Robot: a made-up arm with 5 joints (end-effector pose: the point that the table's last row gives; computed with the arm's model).
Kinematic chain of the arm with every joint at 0, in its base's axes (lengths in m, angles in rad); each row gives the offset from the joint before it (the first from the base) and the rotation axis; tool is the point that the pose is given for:
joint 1: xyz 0 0 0.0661 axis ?
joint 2: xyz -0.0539 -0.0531 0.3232 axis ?
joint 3: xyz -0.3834 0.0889 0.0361 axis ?
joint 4: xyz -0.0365 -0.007 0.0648 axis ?
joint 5: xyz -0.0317 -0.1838 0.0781 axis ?
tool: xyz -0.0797 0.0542 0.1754
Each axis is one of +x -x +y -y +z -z.
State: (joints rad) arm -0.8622 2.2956 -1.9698 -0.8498 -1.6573
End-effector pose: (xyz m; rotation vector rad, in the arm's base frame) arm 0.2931 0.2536 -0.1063 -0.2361 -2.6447 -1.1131
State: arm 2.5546 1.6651 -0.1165 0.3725 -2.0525
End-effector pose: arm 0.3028 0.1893 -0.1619 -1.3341 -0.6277 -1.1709
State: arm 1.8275 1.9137 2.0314 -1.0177 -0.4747
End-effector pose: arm 0.0469 0.3334 0.2453 -0.3490 -0.3576 -2.2107
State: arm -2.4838 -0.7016 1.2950 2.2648 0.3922
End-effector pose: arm 0.5000 0.1704 0.6631 1.0488 0.2069 1.8576
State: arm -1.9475 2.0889 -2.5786 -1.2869 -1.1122
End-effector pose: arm 0.3801 -0.2138 0.1602 0.8655 1.2521 1.3203
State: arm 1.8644 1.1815 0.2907 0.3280 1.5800
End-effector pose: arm 0.0894 -0.3172 -0.0732 0.3714 -1.4337 0.4894
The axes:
joint 1: +z
joint 2: -y
joint 3: +x
joint 4: -y
joint 5: -x

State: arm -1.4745 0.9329 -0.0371 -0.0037 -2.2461
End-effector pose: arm -0.3665 0.4378 0.0372 1.0713 -1.6125 0.0614
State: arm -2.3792 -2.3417 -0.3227 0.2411 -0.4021
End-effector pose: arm -0.5038 -0.3836 0.5487 2.3598 0.7781 -1.3170
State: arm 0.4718 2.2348 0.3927 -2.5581 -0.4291
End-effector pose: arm 0.2019 -0.0402 0.3248 0.0441 0.3952 0.6585
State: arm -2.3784 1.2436 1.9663 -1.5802 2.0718
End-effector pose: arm 0.0158 0.1577 -0.0871 -1.7608 0.2967 -0.4111
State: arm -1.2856 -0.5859 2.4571 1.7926 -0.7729
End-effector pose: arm 0.1245 0.6764 0.6863 -0.1044 1.7206 1.7279
